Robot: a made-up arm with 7 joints.
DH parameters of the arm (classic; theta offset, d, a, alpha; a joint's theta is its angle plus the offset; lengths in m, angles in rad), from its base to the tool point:
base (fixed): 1.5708 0.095 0 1.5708
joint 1: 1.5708 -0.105 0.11 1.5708
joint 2: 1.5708 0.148 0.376 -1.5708
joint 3: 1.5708 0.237 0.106 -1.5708
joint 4: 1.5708 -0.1 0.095 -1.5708
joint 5: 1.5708 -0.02 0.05 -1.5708
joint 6: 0 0.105 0.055 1.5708
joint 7: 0 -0.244 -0.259 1.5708
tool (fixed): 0 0.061 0 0
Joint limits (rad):
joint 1: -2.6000..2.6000
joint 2: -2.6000..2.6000
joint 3: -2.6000..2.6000
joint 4: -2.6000..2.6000
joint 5: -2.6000..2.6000
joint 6: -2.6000..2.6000
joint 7: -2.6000..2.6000
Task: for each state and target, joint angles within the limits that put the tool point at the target. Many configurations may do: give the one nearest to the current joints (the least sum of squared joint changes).
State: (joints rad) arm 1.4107 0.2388 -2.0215 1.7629 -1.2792 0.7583 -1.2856
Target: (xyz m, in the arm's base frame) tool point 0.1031 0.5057 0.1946
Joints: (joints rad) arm 0.4741 0.8433 -2.2929 2.1324 -1.2272 0.5796 -0.9439
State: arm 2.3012 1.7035 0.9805 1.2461 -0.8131 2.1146 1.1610
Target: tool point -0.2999 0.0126 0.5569
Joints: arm 2.4831 1.3282 1.0674 1.1251 -0.5639 2.2907 1.0814
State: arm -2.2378 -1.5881 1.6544 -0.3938 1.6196 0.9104 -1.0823
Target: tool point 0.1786 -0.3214 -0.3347
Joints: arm -2.5747 -1.3948 1.8421 -0.6780 1.3016 0.6285 -1.4441
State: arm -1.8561 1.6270 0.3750 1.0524 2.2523 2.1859 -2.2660
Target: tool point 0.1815 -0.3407 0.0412
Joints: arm -2.0291 1.4707 0.3968 0.6143 2.2656 1.9211 -2.4557
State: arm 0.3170 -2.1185 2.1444 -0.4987 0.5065 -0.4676 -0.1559
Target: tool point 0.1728 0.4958 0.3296
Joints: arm -0.1770 -1.9761 2.3810 -0.4501 0.5614 -0.3890 -0.1788
